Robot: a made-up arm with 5 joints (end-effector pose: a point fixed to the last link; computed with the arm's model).
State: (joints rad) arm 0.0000 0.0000 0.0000 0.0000 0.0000
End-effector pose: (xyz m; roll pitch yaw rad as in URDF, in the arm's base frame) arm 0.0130 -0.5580 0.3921 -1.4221 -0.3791 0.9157
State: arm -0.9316 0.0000 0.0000 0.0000 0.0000
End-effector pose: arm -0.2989 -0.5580 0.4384 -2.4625 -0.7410 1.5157
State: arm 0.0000 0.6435 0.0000 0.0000 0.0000
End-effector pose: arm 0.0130 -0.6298 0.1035 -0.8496 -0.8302 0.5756
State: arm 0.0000 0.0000 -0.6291 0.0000 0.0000
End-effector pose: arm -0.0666 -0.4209 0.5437 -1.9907 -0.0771 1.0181
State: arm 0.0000 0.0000 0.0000 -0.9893 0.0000
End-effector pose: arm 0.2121 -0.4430 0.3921 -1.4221 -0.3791 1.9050
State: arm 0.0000 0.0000 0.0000 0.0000 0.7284
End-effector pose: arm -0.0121 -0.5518 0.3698 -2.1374 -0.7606 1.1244
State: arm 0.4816 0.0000 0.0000 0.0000 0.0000
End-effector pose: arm 0.1230 -0.5580 0.2658 -1.0452 -0.0658 0.8305
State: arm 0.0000 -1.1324 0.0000 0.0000 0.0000
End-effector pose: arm 0.0130 -0.1013 0.6064 -2.1183 0.5351 0.8527
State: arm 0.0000 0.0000 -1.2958 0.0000 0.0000
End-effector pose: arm -0.1743 -0.2171 0.5706 -2.5765 0.2485 0.9327
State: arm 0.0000 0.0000 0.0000 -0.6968 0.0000
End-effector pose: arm 0.1667 -0.4971 0.3921 -1.4221 -0.3791 1.6125
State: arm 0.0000 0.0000 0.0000 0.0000 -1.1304
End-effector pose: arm 0.0635 -0.5559 0.3827 -0.4919 0.2127 1.1533
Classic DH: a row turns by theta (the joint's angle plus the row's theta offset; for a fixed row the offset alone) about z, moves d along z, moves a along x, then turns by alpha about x. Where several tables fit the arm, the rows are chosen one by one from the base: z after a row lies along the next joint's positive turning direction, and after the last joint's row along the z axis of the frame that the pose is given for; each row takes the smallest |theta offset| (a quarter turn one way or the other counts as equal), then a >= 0, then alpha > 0; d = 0 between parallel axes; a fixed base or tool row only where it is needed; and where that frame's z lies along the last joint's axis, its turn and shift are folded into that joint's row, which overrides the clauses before.
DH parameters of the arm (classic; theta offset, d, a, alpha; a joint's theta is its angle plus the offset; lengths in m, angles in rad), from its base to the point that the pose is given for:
base (fixed): 0 0.105 -0.189 -1.5708
joint 1: -1.5708 -0.161 0.035 -1.5708
joint 2: 0.1029 0.2685 0.0962 0.4829
joint 3: 1.4796 -0.1324 0.0947 -1.6185
joint 4: -1.0816 -0.1812 0.0267 -1.3095
joint 5: -1.559 0.2503 -0.0448 2.176
tool (fixed): -1.7308 0.0208 0 0

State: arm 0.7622 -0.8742 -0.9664 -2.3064 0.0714
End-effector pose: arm 0.0830 0.0852 -0.0592 0.2673 -0.6181 3.1127
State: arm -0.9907 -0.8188 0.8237 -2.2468 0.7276
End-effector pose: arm -0.1151 -0.1169 0.5683 -2.0274 -0.1353 -3.1056
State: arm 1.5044 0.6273 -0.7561 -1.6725 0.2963
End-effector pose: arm 0.1380 -0.3608 -0.2348 0.0025 -0.9497 1.2230
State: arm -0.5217 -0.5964 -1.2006 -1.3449 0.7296
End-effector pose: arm -0.1164 0.0809 0.5401 -1.8380 1.1527 2.0882
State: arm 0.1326 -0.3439 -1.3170 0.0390 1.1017
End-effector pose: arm -0.1329 -0.1130 0.5340 3.0623 0.6159 1.6432
